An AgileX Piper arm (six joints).
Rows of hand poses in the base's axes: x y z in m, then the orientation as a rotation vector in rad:
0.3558 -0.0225 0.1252 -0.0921 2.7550 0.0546
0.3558 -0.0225 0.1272 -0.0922 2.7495 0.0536
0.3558 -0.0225 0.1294 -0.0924 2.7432 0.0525
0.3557 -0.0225 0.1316 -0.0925 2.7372 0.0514
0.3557 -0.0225 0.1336 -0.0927 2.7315 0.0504
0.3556 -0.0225 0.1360 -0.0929 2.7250 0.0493
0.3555 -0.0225 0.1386 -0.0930 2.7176 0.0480
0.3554 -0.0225 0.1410 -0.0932 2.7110 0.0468
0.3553 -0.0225 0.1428 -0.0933 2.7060 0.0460
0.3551 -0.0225 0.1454 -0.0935 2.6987 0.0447
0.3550 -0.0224 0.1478 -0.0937 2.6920 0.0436
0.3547 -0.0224 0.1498 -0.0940 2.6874 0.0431
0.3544 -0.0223 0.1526 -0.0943 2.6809 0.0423
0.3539 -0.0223 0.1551 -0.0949 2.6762 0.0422
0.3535 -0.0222 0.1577 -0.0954 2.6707 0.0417
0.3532 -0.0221 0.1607 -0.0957 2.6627 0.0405
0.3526 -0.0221 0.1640 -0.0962 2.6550 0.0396
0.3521 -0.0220 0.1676 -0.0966 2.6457 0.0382
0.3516 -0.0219 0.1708 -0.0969 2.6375 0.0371
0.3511 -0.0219 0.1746 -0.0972 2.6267 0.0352
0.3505 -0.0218 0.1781 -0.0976 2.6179 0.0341
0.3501 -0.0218 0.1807 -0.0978 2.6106 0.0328
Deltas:
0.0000 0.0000 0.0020 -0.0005 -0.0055 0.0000
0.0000 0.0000 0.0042 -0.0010 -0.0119 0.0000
-0.0001 0.0000 0.0064 -0.0015 -0.0179 0.0000
-0.0001 0.0000 0.0084 -0.0020 -0.0236 0.0000
-0.0002 0.0000 0.0108 -0.0026 -0.0302 0.0000
-0.0003 0.0000 0.0134 -0.0032 -0.0376 0.0000
-0.0004 0.0000 0.0158 -0.0038 -0.0442 0.0000
-0.0005 0.0000 0.0176 -0.0041 -0.0493 0.0000
-0.0007 0.0000 0.0202 -0.0048 -0.0566 0.0000
-0.0008 0.0001 0.0226 -0.0053 -0.0633 0.0000
-0.0011 0.0001 0.0246 -0.0055 -0.0679 0.0002
-0.0014 0.0002 0.0274 -0.0059 -0.0745 0.0004
-0.0019 0.0002 0.0299 -0.0058 -0.0791 0.0008
-0.0023 0.0003 0.0325 -0.0061 -0.0846 0.0011
-0.0026 0.0004 0.0355 -0.0066 -0.0927 0.0012
-0.0032 0.0004 0.0388 -0.0070 -0.1004 0.0015
-0.0037 0.0005 0.0424 -0.0077 -0.1097 0.0017
-0.0042 0.0006 0.0456 -0.0082 -0.1179 0.0018
-0.0047 0.0006 0.0494 -0.0092 -0.1288 0.0019
-0.0053 0.0007 0.0529 -0.0097 -0.1376 0.0021
-0.0057 0.0007 0.0555 -0.0104 -0.1450 0.0021

